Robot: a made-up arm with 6 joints. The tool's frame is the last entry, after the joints.
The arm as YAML. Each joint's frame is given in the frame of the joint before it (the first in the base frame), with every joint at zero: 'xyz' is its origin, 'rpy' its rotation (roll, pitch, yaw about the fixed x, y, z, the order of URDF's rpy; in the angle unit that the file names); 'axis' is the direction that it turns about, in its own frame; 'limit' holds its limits. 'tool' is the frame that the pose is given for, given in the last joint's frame.
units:
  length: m
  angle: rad
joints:
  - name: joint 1
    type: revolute
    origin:
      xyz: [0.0, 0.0, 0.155]
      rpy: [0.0, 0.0, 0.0]
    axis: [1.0, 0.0, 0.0]
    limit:
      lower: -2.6
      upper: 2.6
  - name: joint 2
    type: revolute
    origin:
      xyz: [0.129, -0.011, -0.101]
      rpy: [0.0, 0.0, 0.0]
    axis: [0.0, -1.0, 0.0]
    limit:
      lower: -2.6
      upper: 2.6
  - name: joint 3
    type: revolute
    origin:
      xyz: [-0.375, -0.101, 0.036]
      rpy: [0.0, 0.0, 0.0]
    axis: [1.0, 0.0, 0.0]
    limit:
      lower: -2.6
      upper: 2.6
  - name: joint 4
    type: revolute
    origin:
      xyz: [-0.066, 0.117, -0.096]
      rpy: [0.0, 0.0, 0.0]
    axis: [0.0, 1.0, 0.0]
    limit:
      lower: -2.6
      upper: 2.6
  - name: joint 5
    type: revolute
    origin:
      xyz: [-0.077, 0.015, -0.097]
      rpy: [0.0, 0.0, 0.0]
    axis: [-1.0, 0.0, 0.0]
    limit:
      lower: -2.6
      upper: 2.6
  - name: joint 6
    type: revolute
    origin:
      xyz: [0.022, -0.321, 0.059]
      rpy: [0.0, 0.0, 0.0]
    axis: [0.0, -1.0, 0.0]
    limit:
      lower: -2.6
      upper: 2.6
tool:
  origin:
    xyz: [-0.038, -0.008, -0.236]
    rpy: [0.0, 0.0, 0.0]
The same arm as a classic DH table. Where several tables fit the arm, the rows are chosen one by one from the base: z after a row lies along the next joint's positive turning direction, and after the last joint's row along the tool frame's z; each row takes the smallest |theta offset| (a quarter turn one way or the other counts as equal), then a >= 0, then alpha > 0; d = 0 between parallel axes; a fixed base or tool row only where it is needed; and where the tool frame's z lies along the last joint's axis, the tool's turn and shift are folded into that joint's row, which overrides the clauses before.
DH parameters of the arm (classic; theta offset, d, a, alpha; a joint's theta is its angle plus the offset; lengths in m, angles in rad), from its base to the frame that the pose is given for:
base (fixed): 1.5708 0.155 0 1.5708
joint 1: -1.5708 0.129 0.101 1.5708
joint 2: 0 0.112 -0.036 -1.5708
joint 3: 0 -0.441 0.096 -1.5708
joint 4: 0 0.132 0.097 -1.5708
joint 5: 0 0.055 -0.059 -1.5708
joint 6: -1.5708 0.329 0.038 1.5708
tool (fixed): 3.1416 -0.236 0 0
Joint limits (rad, base to tool): -2.6..2.6 -2.6..2.6 -2.6..2.6 -2.6..2.6 -2.6..2.6 -2.6..2.6

